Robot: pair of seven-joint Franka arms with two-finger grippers.
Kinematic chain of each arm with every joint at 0, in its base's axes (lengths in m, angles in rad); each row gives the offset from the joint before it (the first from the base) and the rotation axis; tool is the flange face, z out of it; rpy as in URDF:
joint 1: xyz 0 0 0.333 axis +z
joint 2: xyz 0 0 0 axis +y
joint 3: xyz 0 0 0.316 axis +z
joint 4: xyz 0.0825 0 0 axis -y
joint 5: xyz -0.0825 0 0.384 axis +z
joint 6: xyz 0 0 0 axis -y
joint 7: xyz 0.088 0 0 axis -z
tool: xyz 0 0 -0.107 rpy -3.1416 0 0
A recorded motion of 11 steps. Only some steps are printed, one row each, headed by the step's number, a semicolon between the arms.
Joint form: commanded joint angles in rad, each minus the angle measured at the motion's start. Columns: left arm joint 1, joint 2, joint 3, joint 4, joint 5, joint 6, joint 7; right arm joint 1, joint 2, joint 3, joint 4, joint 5, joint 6, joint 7.
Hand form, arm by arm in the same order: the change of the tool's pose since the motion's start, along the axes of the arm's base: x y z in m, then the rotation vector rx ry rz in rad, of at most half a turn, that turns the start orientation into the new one. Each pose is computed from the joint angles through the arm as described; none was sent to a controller.
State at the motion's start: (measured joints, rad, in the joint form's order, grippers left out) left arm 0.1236 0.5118 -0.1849 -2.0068 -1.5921 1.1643 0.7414; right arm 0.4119 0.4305 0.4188 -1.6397 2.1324 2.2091 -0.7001
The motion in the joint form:
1: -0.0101 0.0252 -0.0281 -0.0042 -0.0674 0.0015 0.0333; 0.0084 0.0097 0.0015 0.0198 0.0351 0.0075 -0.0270
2: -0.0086 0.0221 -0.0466 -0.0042 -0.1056 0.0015 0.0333; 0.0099 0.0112 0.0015 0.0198 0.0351 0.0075 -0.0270
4: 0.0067 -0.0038 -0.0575 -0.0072 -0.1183 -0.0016 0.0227; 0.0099 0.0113 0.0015 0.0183 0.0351 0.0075 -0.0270
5: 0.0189 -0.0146 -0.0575 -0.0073 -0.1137 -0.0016 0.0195; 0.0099 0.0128 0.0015 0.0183 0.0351 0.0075 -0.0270
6: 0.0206 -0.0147 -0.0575 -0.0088 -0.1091 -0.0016 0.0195; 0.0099 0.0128 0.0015 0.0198 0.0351 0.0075 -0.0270
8: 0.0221 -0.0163 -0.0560 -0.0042 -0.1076 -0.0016 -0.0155; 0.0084 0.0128 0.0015 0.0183 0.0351 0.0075 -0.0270
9: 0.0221 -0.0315 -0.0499 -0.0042 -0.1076 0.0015 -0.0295; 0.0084 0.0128 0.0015 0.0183 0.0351 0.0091 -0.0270
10: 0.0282 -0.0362 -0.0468 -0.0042 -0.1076 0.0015 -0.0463; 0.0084 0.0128 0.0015 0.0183 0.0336 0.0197 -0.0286
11: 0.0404 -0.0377 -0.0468 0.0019 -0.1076 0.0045 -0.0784; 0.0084 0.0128 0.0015 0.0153 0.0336 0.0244 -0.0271
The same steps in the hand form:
1: -0.0006 -0.0187 -0.0061 -0.0619 0.0063 0.0354; 0.0006 0.0052 0.0038 0.0237 -0.0047 -0.0203
2: 0.0012 -0.0263 0.0006 -0.0924 0.0074 0.0521; 0.0000 0.0060 0.0028 0.0231 -0.0033 -0.0188
4: 0.0035 -0.0231 0.0155 -0.1024 -0.0058 0.0602; -0.0002 0.0060 0.0020 0.0220 -0.0022 -0.0186
5: 0.0054 -0.0165 0.0207 -0.0978 -0.0148 0.0667; 0.0000 0.0060 0.0010 0.0213 -0.0009 -0.0186
6: 0.0047 -0.0157 0.0199 -0.0950 -0.0141 0.0646; 0.0002 0.0061 0.0017 0.0224 -0.0019 -0.0188
8: 0.0064 -0.0141 0.0219 -0.0857 0.0098 0.0507; 0.0007 0.0053 0.0010 0.0213 -0.0009 -0.0201
9: 0.0078 -0.0110 0.0287 -0.0754 0.0073 0.0510; 0.0008 0.0052 0.0008 0.0201 -0.0006 -0.0211
10: 0.0093 -0.0062 0.0307 -0.0697 0.0170 0.0523; 0.0015 0.0045 -0.0003 0.0113 -0.0011 -0.0275
11: 0.0132 0.0007 0.0333 -0.0607 0.0373 0.0524; 0.0013 0.0040 -0.0023 0.0057 0.0033 -0.0296

